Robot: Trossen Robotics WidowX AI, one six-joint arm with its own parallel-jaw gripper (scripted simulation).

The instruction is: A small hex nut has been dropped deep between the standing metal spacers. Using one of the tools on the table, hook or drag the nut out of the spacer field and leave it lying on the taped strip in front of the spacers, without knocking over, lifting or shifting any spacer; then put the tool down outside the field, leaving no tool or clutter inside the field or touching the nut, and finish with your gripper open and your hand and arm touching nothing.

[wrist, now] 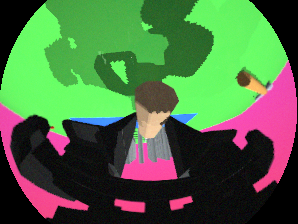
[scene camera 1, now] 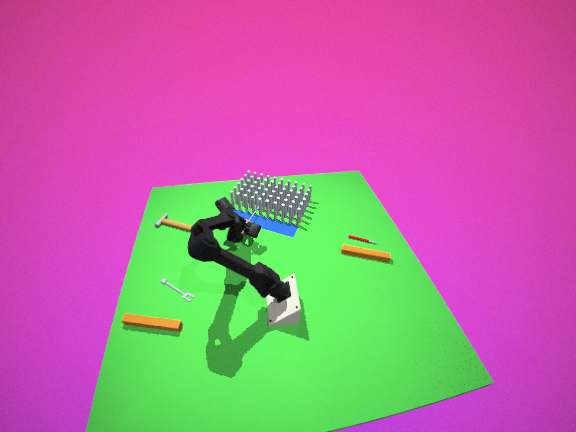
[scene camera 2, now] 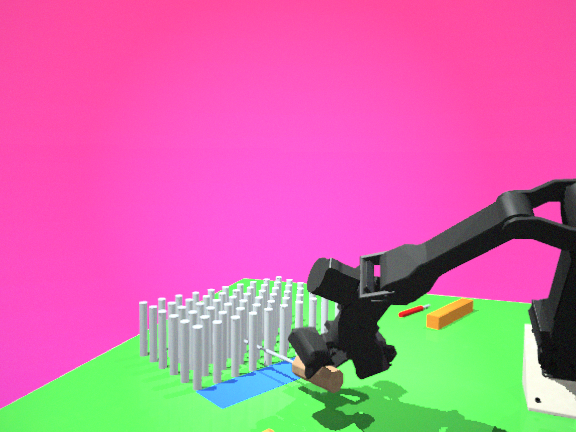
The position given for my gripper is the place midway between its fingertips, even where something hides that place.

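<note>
My gripper [scene camera 2: 315, 375], also visible in the wrist view at [wrist: 151, 116], holds a hook tool [scene camera 2: 329, 378]. The tool [wrist: 155, 101] is visible from the wrist as well. Also present: an orange block [scene camera 2: 438, 319].
</note>
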